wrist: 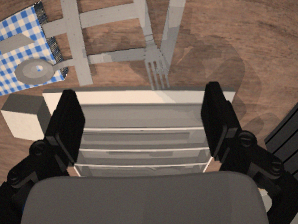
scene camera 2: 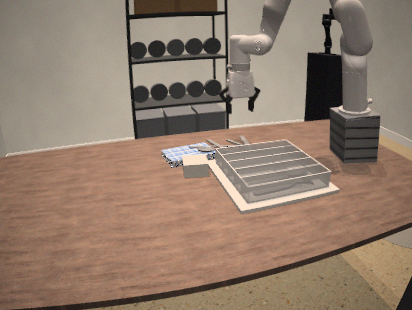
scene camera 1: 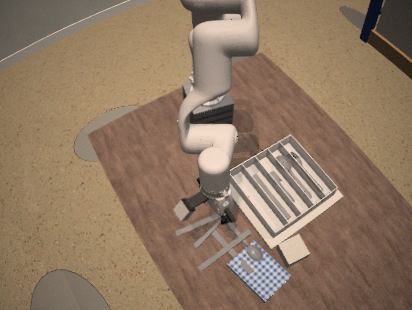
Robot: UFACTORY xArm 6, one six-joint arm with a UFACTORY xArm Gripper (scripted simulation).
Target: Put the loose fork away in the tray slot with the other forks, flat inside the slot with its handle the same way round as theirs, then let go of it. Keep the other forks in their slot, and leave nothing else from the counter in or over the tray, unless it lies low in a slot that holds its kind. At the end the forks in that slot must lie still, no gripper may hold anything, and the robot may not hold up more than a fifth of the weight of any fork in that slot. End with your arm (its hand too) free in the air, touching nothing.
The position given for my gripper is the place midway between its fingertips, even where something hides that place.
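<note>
My gripper (scene camera 1: 216,210) is visible, also in scene camera 2 (scene camera 2: 240,112) and in the wrist view (wrist: 140,100). A box (wrist: 32,117) is visible as well.
</note>
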